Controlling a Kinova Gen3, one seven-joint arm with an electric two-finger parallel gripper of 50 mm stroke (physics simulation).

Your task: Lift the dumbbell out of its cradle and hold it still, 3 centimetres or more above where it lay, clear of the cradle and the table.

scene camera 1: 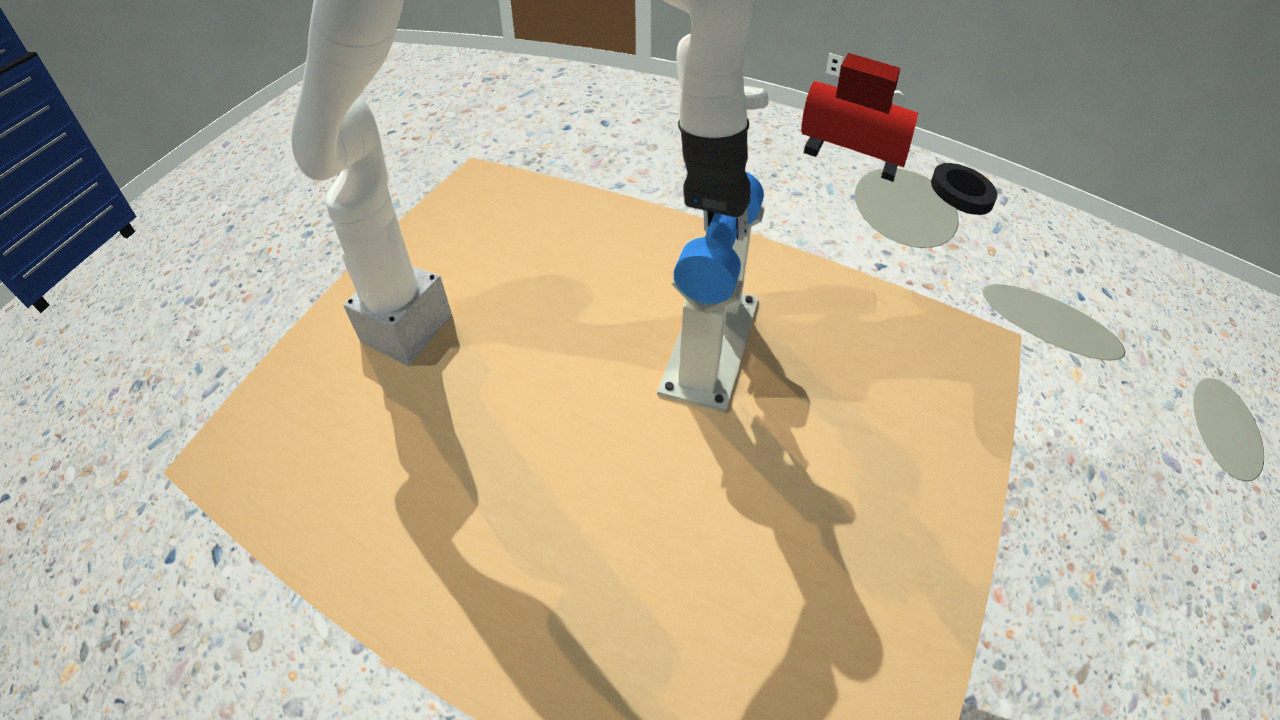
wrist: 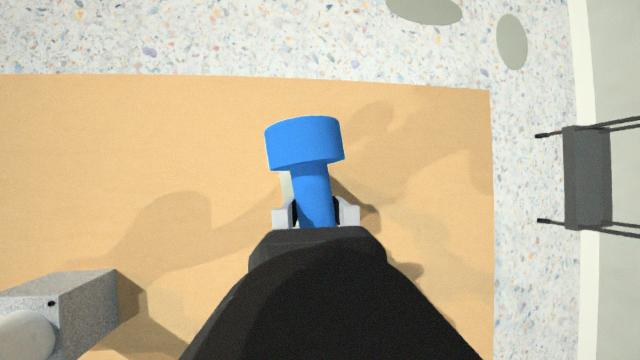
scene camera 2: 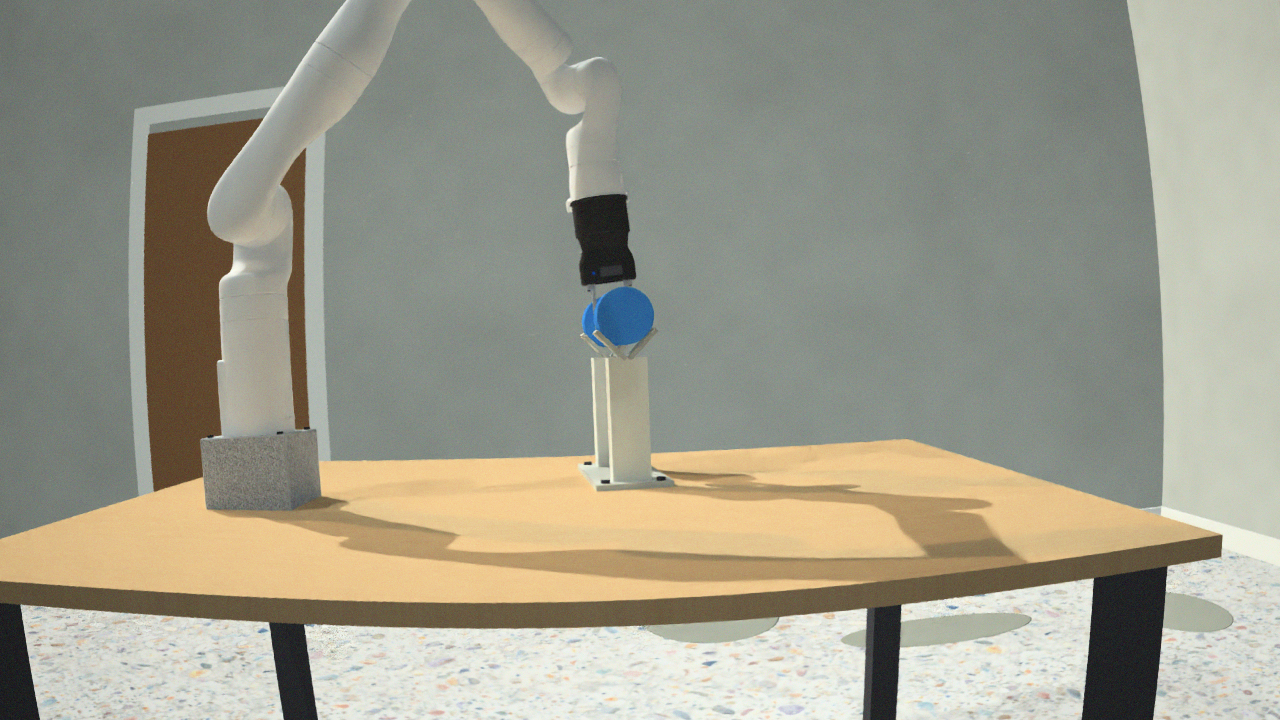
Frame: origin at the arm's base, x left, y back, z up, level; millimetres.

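Where they show: gripper, between the fingertips: [scene camera 1: 726, 231] [wrist: 315, 206]; arm's base, origin of its link: [scene camera 1: 390, 292] [wrist: 25, 338] [scene camera 2: 261, 433].
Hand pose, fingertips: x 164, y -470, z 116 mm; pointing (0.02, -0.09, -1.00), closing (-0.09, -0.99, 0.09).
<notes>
Each offset is from my fingertips to the centre of the thing. Level surfaces: height alone.
The blue dumbbell @[dx -18, dy +0, dz +14 mm] [scene camera 1: 707, 271] [scene camera 2: 624, 315] [wrist: 312, 145] lies level in the V-shaped rests of the pale cradle @[dx -18, dy +0, dz -104 mm] [scene camera 1: 702, 351] [scene camera 2: 629, 420] [wrist: 286, 185], whose two posts stand on a base plate on the table. My gripper [scene camera 1: 724, 229] [wrist: 315, 206] points down over the dumbbell and is shut on its handle, one finger on each side, between the two round heads. In the second scene view the near head hides the fingertips. The wrist view shows one head and part of the handle; the other head is hidden beneath the gripper body.
The wooden table @[dz -205 mm] [scene camera 1: 358, 501] [scene camera 2: 501, 573] [wrist: 75, 150] carries the arm's grey base block [scene camera 1: 402, 322] [scene camera 2: 259, 470] [wrist: 90, 300] left of the cradle. A blue drawer cabinet [scene camera 1: 53, 179], a red tank [scene camera 1: 859, 122] and a black ring [scene camera 1: 947, 198] are beyond the table.
</notes>
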